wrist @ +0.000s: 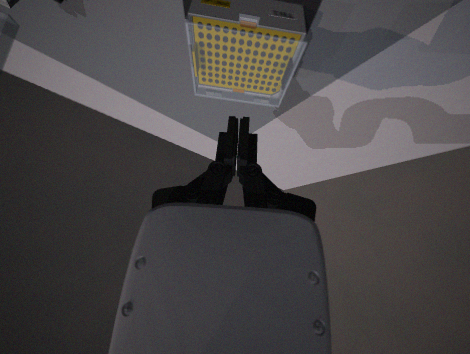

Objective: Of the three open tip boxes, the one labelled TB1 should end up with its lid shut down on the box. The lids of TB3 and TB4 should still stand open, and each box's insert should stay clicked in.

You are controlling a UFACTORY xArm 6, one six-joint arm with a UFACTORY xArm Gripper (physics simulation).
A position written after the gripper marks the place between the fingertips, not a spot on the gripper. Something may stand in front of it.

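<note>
The scene shows the gripper [239, 128], and a clear lid [243, 61] can be seen as well.
</note>
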